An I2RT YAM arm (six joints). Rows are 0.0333 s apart.
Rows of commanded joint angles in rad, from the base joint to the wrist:
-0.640 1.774 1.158 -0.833 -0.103 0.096
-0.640 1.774 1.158 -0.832 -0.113 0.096
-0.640 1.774 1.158 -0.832 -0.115 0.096
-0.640 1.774 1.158 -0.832 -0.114 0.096
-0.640 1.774 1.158 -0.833 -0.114 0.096
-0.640 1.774 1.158 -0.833 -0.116 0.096
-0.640 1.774 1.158 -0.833 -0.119 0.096
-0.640 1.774 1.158 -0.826 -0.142 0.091
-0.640 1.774 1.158 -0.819 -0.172 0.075
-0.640 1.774 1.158 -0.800 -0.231 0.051
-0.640 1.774 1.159 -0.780 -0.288 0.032
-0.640 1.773 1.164 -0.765 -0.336 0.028
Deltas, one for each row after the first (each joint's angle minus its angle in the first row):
0.000 0.000 0.000 0.001 -0.010 0.000
0.000 0.000 0.000 0.001 -0.012 0.000
0.000 0.000 0.000 0.001 -0.011 0.000
0.000 0.000 0.000 0.000 -0.011 0.000
0.000 0.000 0.000 0.000 -0.013 0.000
0.000 0.000 0.000 0.000 -0.016 0.000
0.000 0.000 0.000 0.007 -0.039 -0.005
0.000 0.000 0.000 0.014 -0.069 -0.021
0.000 0.000 0.000 0.033 -0.128 -0.045
0.000 0.000 0.001 0.053 -0.185 -0.064
0.000 -0.001 0.006 0.068 -0.233 -0.068

